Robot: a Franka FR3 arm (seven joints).
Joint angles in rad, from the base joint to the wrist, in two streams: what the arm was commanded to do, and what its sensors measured. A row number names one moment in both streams.
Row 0, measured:
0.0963 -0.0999 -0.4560 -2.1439 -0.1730 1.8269 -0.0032
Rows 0 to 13, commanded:
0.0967 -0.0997 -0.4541 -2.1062 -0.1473 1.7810 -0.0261
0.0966 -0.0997 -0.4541 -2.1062 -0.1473 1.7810 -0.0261
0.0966 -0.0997 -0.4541 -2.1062 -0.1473 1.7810 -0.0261
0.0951 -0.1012 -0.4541 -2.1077 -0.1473 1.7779 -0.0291
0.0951 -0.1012 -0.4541 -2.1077 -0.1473 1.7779 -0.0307
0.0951 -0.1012 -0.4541 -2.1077 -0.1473 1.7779 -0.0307
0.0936 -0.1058 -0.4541 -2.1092 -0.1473 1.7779 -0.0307
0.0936 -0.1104 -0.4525 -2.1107 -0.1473 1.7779 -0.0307
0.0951 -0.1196 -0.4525 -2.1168 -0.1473 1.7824 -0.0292
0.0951 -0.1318 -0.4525 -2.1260 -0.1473 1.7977 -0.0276
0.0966 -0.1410 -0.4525 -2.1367 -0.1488 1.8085 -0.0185
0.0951 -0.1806 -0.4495 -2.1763 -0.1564 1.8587 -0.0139
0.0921 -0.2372 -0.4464 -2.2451 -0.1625 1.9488 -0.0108
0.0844 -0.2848 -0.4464 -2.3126 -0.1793 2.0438 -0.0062
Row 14, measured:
0.0963 -0.1337 -0.4553 -2.1644 -0.1698 1.8838 -0.0098
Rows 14 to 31, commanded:
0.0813 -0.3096 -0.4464 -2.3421 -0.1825 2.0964 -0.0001
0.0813 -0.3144 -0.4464 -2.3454 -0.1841 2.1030 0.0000
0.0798 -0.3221 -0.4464 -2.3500 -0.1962 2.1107 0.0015
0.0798 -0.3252 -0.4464 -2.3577 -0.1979 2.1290 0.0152
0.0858 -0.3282 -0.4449 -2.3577 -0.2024 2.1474 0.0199
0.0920 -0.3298 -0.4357 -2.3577 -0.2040 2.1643 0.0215
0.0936 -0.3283 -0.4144 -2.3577 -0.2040 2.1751 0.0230
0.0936 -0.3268 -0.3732 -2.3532 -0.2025 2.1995 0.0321
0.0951 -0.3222 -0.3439 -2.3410 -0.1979 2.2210 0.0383
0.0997 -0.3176 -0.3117 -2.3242 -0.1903 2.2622 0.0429
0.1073 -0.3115 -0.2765 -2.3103 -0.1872 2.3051 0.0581
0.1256 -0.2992 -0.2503 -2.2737 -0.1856 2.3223 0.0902
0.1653 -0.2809 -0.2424 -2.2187 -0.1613 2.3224 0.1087
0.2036 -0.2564 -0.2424 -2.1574 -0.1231 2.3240 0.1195
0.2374 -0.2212 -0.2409 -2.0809 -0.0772 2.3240 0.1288
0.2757 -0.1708 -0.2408 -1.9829 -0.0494 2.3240 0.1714
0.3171 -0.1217 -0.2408 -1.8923 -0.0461 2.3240 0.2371
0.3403 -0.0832 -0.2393 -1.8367 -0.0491 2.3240 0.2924
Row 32, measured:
0.2807 -0.2077 -0.2346 -2.0354 -0.0790 2.3284 0.1882
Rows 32 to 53, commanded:
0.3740 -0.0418 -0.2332 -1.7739 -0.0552 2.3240 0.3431
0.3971 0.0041 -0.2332 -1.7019 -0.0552 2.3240 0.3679
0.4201 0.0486 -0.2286 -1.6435 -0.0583 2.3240 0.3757
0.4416 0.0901 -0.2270 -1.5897 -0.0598 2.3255 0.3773
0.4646 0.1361 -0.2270 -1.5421 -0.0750 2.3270 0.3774
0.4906 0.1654 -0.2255 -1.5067 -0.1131 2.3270 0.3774
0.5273 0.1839 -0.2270 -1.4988 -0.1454 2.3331 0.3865
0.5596 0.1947 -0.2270 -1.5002 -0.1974 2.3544 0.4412
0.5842 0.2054 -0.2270 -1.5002 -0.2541 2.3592 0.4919
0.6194 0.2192 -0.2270 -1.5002 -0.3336 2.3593 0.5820
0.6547 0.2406 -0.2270 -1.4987 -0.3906 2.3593 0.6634
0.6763 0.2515 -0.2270 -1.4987 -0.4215 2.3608 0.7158
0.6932 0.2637 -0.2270 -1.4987 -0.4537 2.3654 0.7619
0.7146 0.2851 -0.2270 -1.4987 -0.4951 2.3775 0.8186
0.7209 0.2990 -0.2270 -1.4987 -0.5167 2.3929 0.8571
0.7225 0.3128 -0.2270 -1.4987 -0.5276 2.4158 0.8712
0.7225 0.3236 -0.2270 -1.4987 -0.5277 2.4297 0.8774
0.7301 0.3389 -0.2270 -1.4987 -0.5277 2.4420 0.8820
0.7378 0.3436 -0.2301 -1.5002 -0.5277 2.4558 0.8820
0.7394 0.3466 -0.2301 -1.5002 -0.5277 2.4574 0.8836
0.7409 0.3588 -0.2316 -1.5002 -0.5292 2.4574 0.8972
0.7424 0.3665 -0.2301 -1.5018 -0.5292 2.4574 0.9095
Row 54, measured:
0.7296 0.3432 -0.2185 -1.5378 -0.4976 2.4433 0.8615
